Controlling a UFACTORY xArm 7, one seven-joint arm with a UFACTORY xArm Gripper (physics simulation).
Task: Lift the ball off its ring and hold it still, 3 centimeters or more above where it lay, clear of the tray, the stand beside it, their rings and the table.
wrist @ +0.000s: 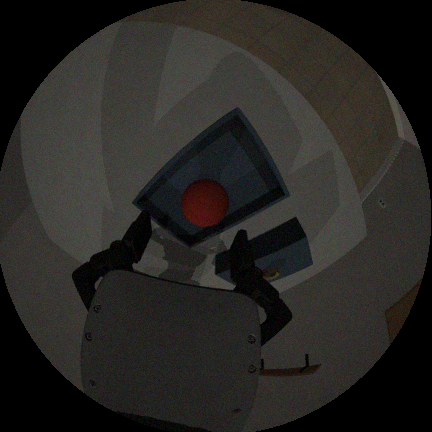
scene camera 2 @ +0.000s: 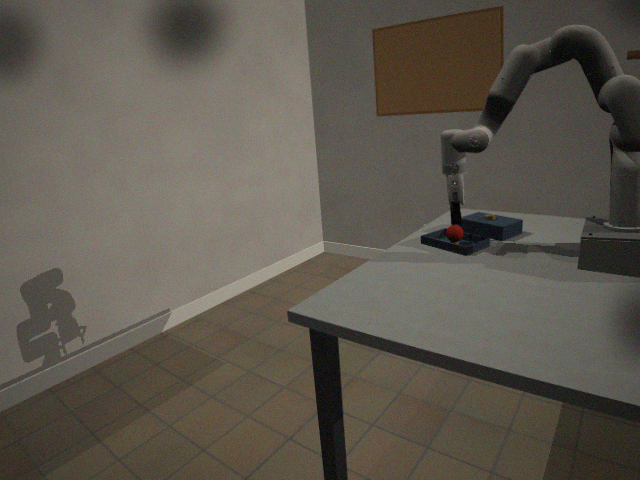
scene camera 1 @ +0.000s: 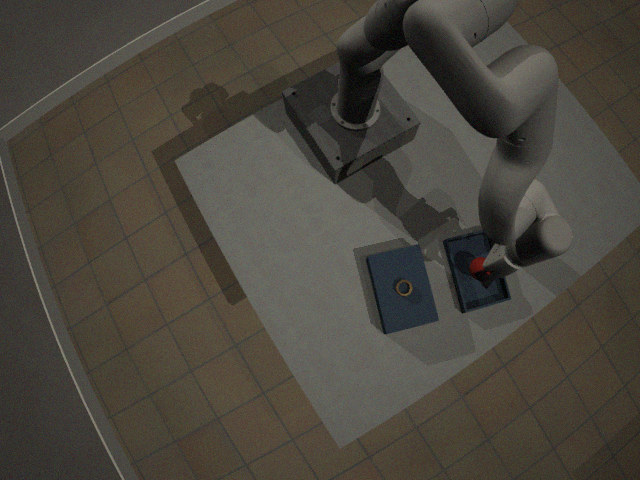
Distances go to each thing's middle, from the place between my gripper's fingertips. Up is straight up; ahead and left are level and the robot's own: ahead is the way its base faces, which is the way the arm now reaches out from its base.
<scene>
I see my gripper 10 mm short of the red ball (wrist: 204,202), 10 mm to the left of it and 50 mm above it. Round my hand: blue tray (scene camera 1: 461,250) (10 mm ahead, 10 mm to the right, 70 mm below); blue stand (scene camera 1: 402,290) (30 mm behind, 210 mm to the right, 60 mm below).
</scene>
